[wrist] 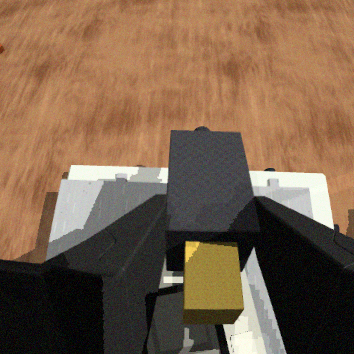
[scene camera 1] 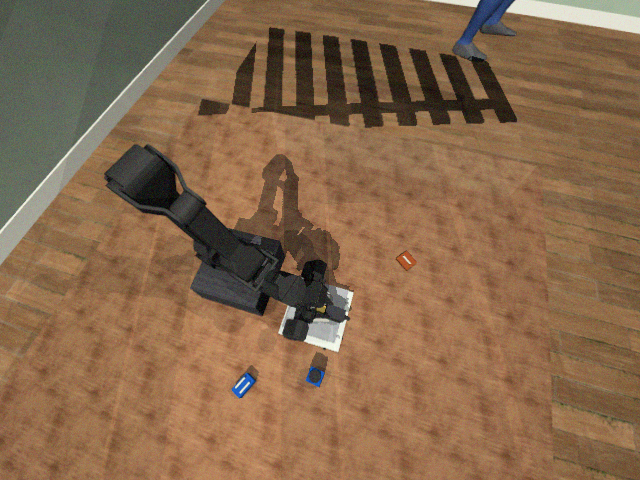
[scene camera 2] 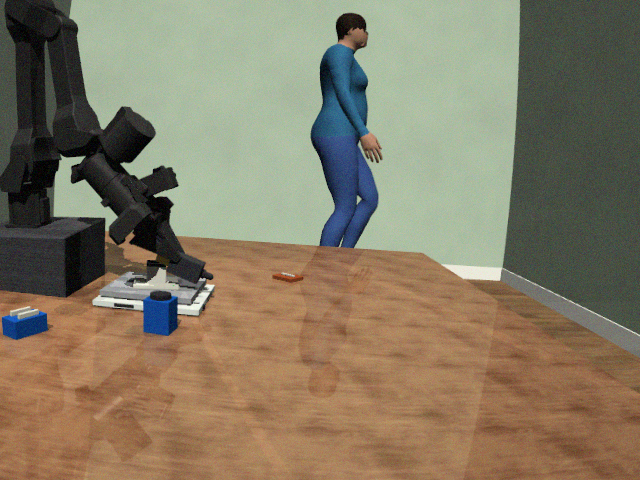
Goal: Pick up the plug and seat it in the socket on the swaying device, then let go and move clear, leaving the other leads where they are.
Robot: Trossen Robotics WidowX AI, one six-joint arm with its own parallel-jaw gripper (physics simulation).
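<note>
The plug [scene camera 1: 338, 313] [scene camera 2: 187, 269] [wrist: 209, 180], a dark block with a yellow tip [wrist: 212, 277], is held between the fingers of my gripper [scene camera 1: 329, 310] [scene camera 2: 178, 260] [wrist: 209, 207]. My gripper is shut on it, over the device. The device is a white base [scene camera 1: 330, 345] [scene camera 2: 192, 308] [wrist: 317, 197] with a grey plate [scene camera 2: 116, 290] [wrist: 75, 205] on top. The dark-rimmed socket [scene camera 2: 156, 273] [wrist: 170, 315] stands on it. In the wrist view the yellow tip overlaps the socket's right part; in scene camera 2 it is close behind its top. Whether they touch is hidden.
A blue block with two white bars [scene camera 1: 242, 385] [scene camera 2: 24, 325] and a blue block with a round black top [scene camera 1: 315, 376] [scene camera 2: 160, 314] stand near the device. A flat orange block [scene camera 1: 406, 260] [scene camera 2: 287, 277] lies beyond it. A person [scene camera 2: 341, 124] stands in the background.
</note>
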